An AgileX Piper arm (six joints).
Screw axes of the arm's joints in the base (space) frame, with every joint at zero. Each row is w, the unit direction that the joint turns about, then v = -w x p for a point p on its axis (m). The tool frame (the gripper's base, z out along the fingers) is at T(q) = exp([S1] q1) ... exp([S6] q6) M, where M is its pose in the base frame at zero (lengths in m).
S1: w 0 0 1 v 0 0 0
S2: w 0 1 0 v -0.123 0 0
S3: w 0 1 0 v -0.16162 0 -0.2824
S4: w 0.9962 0 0.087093 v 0 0.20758 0
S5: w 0 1 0 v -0.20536 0 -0.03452
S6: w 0.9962 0 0.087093 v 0 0.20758 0
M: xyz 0.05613 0 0.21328 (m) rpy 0 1.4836 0 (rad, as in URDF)
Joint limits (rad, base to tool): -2.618..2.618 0..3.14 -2.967..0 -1.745..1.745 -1.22..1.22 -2.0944..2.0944
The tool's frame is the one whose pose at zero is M.
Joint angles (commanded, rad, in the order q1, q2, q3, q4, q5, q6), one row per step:
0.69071 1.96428 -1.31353 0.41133 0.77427 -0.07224
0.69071 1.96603 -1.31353 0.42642 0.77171 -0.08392
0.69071 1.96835 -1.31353 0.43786 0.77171 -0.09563
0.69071 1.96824 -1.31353 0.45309 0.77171 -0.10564
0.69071 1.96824 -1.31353 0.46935 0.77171 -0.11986
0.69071 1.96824 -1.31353 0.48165 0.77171 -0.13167
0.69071 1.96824 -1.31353 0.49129 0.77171 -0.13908
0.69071 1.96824 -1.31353 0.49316 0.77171 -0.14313
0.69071 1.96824 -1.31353 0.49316 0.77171 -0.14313
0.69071 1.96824 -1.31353 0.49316 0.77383 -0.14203
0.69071 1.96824 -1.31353 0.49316 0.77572 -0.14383
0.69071 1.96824 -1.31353 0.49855 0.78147 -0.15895
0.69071 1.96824 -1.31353 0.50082 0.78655 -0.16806
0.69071 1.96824 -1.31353 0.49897 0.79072 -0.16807
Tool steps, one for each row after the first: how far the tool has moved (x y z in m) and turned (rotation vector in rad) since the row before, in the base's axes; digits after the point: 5 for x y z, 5 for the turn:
-0.00012 0.00095 -0.00031 0.00951 0.00280 0.00182
-0.00021 0.00068 -0.00065 0.00575 0.00333 0.00462
-0.00039 0.00081 0.00039 0.00983 0.00408 0.00098
-0.00040 0.00087 0.00039 0.01044 0.00290 0.00423
-0.00029 0.00066 0.00030 0.00793 0.00166 0.00411
-0.00023 0.00051 0.00024 0.00625 0.00203 0.00152
-0.00004 0.00010 0.00005 0.00121 -0.00073 0.00265
0.00000 0.00000 0.00000 0.00000 0.00000 0.00000
-0.00018 -0.00006 -0.00003 -0.00077 0.00225 -0.00015
-0.00016 -0.00006 -0.00003 -0.00069 0.00082 0.00238
-0.00061 0.00012 0.00006 0.00151 0.00125 0.01307
-0.00048 -0.00003 -0.00001 -0.00025 0.00158 0.00906
-0.00031 -0.00023 -0.00010 -0.00271 0.00251 0.00269

